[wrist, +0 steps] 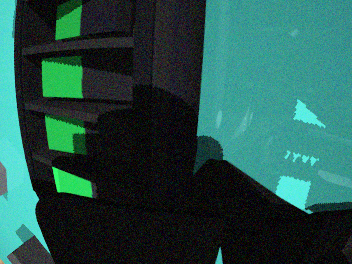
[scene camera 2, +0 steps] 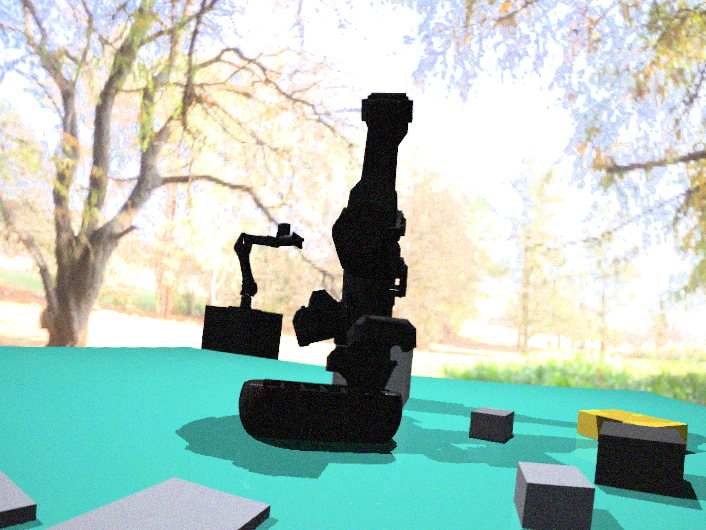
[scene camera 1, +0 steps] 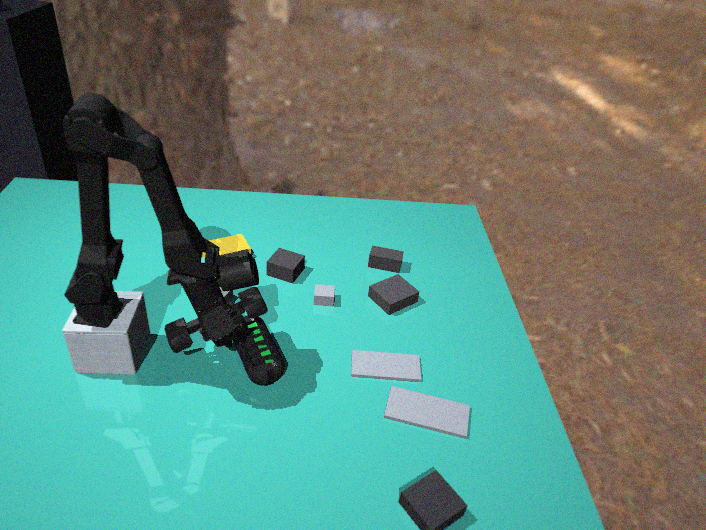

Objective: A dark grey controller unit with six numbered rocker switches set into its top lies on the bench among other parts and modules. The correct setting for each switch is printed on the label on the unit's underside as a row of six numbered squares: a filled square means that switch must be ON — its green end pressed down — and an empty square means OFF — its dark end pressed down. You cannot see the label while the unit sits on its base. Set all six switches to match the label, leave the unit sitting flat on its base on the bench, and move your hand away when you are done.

The pictures show: my gripper and a yellow-topped block.
My gripper shows as well in the wrist view.
